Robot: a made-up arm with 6 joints. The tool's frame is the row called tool.
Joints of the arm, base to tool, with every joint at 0 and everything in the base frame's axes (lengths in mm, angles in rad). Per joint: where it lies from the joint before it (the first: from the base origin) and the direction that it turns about. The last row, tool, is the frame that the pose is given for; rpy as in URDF.
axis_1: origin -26 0 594 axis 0 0 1
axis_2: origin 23 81 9 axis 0 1 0
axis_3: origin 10 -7 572 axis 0 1 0
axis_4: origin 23 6 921 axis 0 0 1
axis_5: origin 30 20 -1 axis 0 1 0
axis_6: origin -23 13 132 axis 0 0 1
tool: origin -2 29 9 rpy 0.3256 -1.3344 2.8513
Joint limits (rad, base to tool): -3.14..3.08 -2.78..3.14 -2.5..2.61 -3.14..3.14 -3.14..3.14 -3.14..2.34
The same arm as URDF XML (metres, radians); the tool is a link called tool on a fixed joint. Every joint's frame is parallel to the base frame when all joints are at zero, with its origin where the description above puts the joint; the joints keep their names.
<robot name="arm">
  <joint name="tool_joint" type="fixed">
    <parent link="link6"/>
    <child link="tool"/>
    <origin xyz="-0.0020 0.0290 0.0090" rpy="0.3256 -1.3344 2.8513"/>
  </joint>
  <joint name="axis_6" type="revolute">
    <parent link="link5"/>
    <child link="link6"/>
    <origin xyz="-0.0230 0.0130 0.1320" rpy="0.0000 0.0000 0.0000"/>
    <axis xyz="0 0 1"/>
    <limit lower="-3.1400" upper="2.3400"/>
  </joint>
  <joint name="axis_5" type="revolute">
    <parent link="link4"/>
    <child link="link5"/>
    <origin xyz="0.0300 0.0200 -0.0010" rpy="0.0000 0.0000 0.0000"/>
    <axis xyz="0 1 0"/>
    <limit lower="-3.1400" upper="3.1400"/>
  </joint>
  <joint name="axis_4" type="revolute">
    <parent link="link3"/>
    <child link="link4"/>
    <origin xyz="0.0230 0.0060 0.9210" rpy="0.0000 0.0000 0.0000"/>
    <axis xyz="0 0 1"/>
    <limit lower="-3.1400" upper="3.1400"/>
  </joint>
  <joint name="axis_3" type="revolute">
    <parent link="link2"/>
    <child link="link3"/>
    <origin xyz="0.0100 -0.0070 0.5720" rpy="0.0000 0.0000 0.0000"/>
    <axis xyz="0 1 0"/>
    <limit lower="-2.5000" upper="2.6100"/>
  </joint>
  <joint name="axis_2" type="revolute">
    <parent link="link1"/>
    <child link="link2"/>
    <origin xyz="0.0230 0.0810 0.0090" rpy="0.0000 0.0000 0.0000"/>
    <axis xyz="0 1 0"/>
    <limit lower="-2.7800" upper="3.1400"/>
  </joint>
  <joint name="axis_1" type="revolute">
    <parent link="base_link"/>
    <child link="link1"/>
    <origin xyz="-0.0260 0.0000 0.5940" rpy="0.0000 0.0000 0.0000"/>
    <axis xyz="0 0 1"/>
    <limit lower="-3.1400" upper="3.0800"/>
  </joint>
  <link name="base_link"/>
  <link name="link1"/>
  <link name="link2"/>
  <link name="link3"/>
  <link name="link4"/>
  <link name="link5"/>
  <link name="link6"/>
  <link name="tool"/>
</robot>

